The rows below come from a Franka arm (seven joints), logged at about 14 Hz.
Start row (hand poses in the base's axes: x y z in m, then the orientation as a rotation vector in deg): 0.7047, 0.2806, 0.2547, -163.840, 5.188, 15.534
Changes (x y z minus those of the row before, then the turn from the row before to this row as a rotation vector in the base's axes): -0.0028, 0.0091, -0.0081, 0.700, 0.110, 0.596; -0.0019, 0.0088, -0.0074, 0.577, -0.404, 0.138; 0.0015, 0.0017, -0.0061, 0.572, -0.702, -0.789; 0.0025, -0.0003, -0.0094, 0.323, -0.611, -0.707; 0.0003, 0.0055, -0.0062, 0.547, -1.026, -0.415; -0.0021, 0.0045, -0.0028, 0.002, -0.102, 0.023; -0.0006, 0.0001, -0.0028, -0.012, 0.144, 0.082; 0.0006, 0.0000, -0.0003, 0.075, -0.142, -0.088; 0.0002, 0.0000, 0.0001, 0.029, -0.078, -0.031; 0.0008, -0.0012, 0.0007, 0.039, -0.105, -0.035; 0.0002, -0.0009, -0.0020, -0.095, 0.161, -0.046; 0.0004, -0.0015, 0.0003, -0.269, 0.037, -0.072; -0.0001, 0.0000, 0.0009, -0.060, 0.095, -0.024; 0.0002, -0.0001, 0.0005, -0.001, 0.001, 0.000; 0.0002, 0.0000, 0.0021, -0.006, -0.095, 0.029; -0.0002, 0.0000, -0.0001, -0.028, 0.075, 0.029
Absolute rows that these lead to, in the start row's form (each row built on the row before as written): 0.7019, 0.2897, 0.2466, -163.203, 4.249, 15.789; 0.7000, 0.2985, 0.2392, -162.692, 3.881, 15.220; 0.7015, 0.3002, 0.2331, -162.114, 4.764, 14.033; 0.7040, 0.2999, 0.2237, -161.772, 5.582, 13.004; 0.7043, 0.3054, 0.2175, -161.264, 5.863, 11.457; 0.7022, 0.3099, 0.2147, -161.272, 5.807, 11.319; 0.7016, 0.3100, 0.2119, -161.282, 5.726, 11.541; 0.7022, 0.3100, 0.2116, -161.208, 5.808, 11.320; 0.7024, 0.3100, 0.2117, -161.181, 5.830, 11.203; 0.7032, 0.3088, 0.2124, -161.146, 5.850, 11.047; 0.7034, 0.3079, 0.2104, -161.225, 5.963, 11.263; 0.7038, 0.3064, 0.2107, -161.482, 6.107, 11.299; 0.7037, 0.3064, 0.2116, -161.532, 6.170, 11.428; 0.7039, 0.3063, 0.2121, -161.533, 6.170, 11.429; 0.7041, 0.3063, 0.2142, -161.549, 6.109, 11.301; 0.7039, 0.3063, 0.2141, -161.575, 6.089, 11.414
